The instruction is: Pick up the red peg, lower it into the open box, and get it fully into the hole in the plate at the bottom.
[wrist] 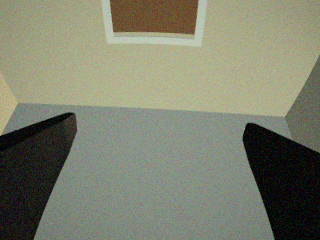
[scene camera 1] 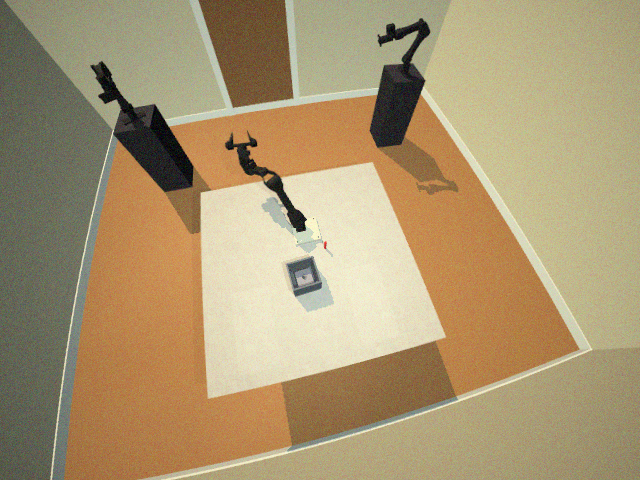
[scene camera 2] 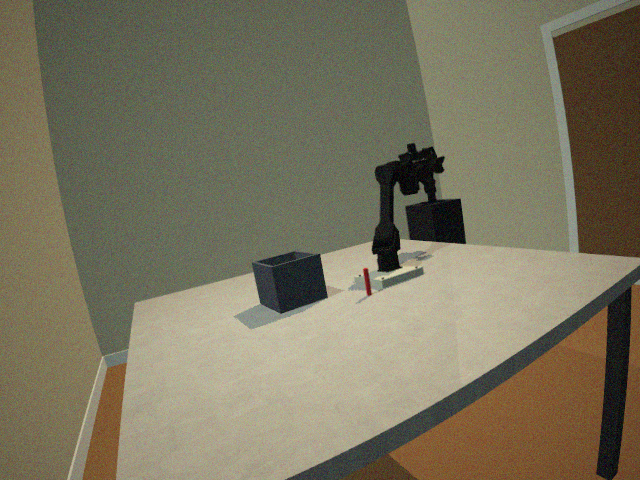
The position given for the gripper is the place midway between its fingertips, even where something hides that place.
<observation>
In view: the gripper [wrist: 161, 126] and a dark box [scene camera 2: 288, 281].
The dark box also shows in scene camera 1 [scene camera 1: 309, 262]. The wrist view misses the dark box: it is out of frame.
</observation>
